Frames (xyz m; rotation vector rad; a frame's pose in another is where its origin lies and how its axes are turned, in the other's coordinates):
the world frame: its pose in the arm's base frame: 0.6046 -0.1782 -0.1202 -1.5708 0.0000 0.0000
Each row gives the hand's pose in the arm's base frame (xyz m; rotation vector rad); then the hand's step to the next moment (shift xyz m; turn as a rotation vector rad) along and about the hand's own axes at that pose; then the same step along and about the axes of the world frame.
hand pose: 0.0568 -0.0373 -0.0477 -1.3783 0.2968 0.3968
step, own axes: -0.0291 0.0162 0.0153 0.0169 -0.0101 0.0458
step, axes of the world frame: -0.0337 -0.0008 0.0145 0.0184 -0.0096 0.0453
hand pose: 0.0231 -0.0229 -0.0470 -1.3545 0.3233 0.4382
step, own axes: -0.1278 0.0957 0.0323 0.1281 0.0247 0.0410
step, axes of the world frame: -0.1589 0.0166 0.0317 0.0992 0.0734 0.0588
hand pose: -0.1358 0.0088 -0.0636 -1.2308 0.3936 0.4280
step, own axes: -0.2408 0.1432 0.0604 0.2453 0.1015 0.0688
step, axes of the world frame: -0.2762 -0.0233 0.0728 0.1616 0.1874 0.1183
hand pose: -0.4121 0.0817 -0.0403 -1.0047 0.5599 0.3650
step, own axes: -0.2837 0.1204 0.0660 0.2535 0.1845 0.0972
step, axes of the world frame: -0.2737 -0.1136 0.1073 0.1318 0.2376 0.1843
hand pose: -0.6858 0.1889 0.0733 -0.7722 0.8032 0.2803
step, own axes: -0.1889 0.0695 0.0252 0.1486 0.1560 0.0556
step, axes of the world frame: -0.1489 -0.1144 0.0769 0.0526 0.1644 0.1404
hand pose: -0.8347 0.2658 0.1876 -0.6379 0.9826 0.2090
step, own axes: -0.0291 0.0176 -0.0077 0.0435 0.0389 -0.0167
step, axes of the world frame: -0.0293 -0.0139 0.0129 -0.0050 0.0583 0.0163
